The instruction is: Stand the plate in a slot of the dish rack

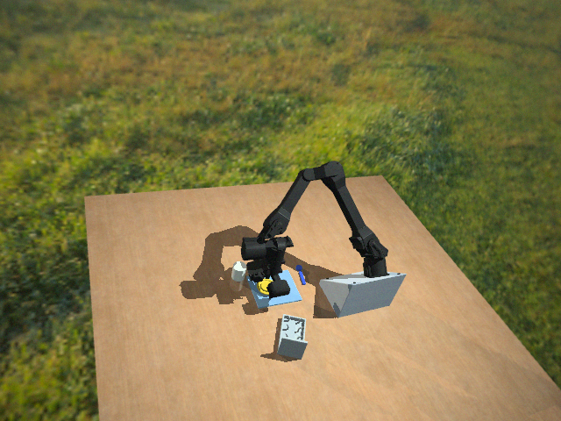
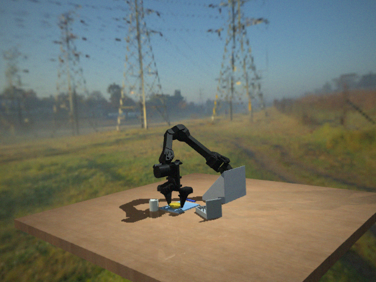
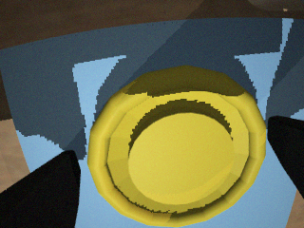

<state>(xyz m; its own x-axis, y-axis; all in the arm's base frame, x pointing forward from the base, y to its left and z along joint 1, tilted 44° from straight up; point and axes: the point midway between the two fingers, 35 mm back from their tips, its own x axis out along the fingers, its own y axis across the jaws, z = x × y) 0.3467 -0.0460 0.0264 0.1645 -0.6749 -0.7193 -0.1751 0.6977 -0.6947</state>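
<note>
The yellow plate is 1 cm above my gripper tip. Also, from my gripper tip: white cylinder 8 cm ahead, 6 cm to the right, 2 cm above; then grey dish rack 5 cm behind, 18 cm to the left, 1 cm above; then blue spoon 14 cm behind, 7 cm to the right, 1 cm below.
</note>
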